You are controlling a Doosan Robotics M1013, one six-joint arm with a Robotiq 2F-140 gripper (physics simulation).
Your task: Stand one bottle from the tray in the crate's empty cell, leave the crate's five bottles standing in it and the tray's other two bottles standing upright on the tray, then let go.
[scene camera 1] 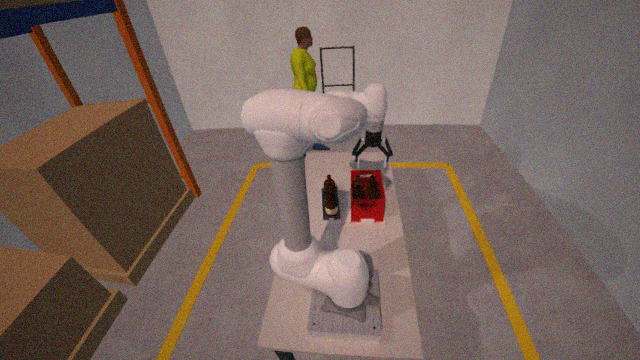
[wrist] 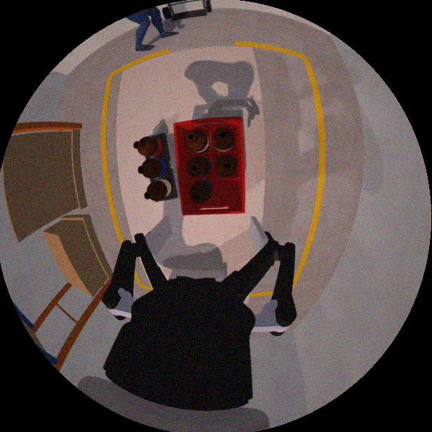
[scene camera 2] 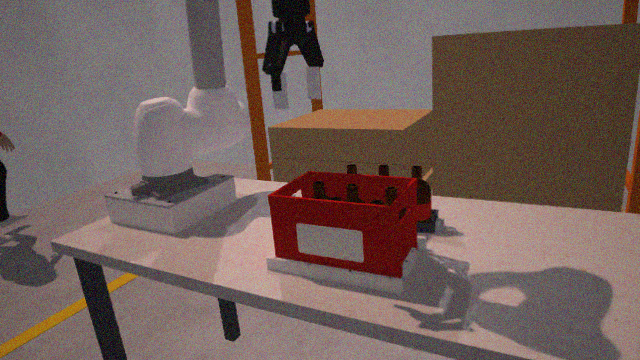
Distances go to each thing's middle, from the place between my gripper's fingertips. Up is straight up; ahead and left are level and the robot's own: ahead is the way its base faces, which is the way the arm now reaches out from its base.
Right now my hand is 280 mm to the right of the red-labelled bottle (scene camera 2: 423, 189), 280 mm above it and 130 mm short of it.
